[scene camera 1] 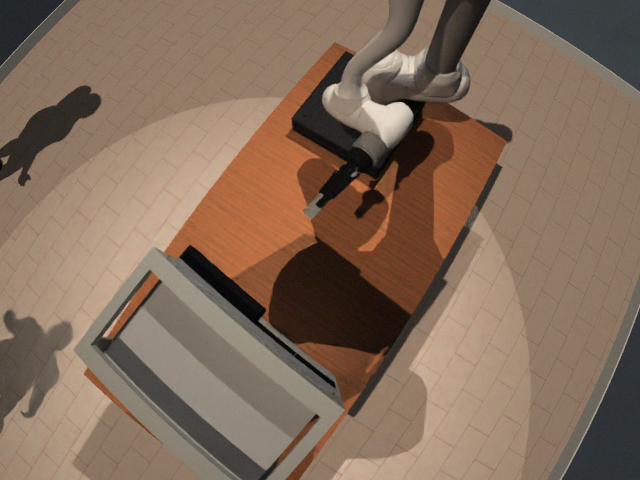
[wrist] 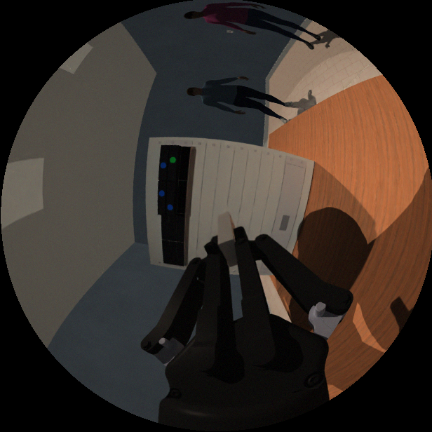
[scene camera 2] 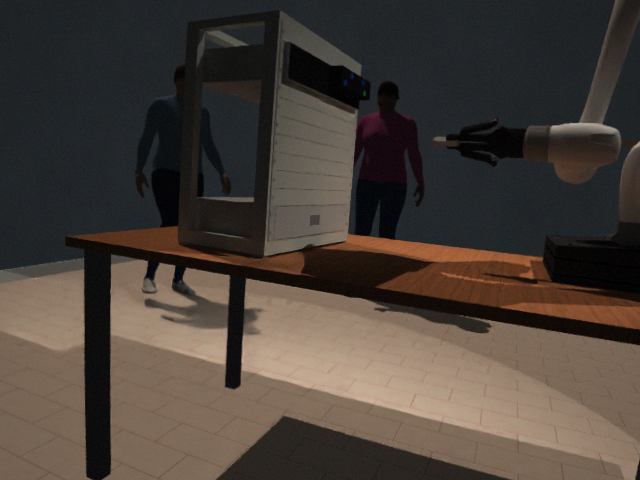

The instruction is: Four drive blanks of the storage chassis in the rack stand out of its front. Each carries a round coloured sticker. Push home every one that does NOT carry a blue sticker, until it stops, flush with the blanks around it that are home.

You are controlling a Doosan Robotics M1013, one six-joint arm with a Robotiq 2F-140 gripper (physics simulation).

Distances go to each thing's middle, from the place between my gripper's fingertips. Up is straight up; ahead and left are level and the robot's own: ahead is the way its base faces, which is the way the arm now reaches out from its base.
Labels:
Now: hand 440 mm short of the rack (scene camera 1: pixel 196 364), 50 mm to the right of it and 40 mm above it.

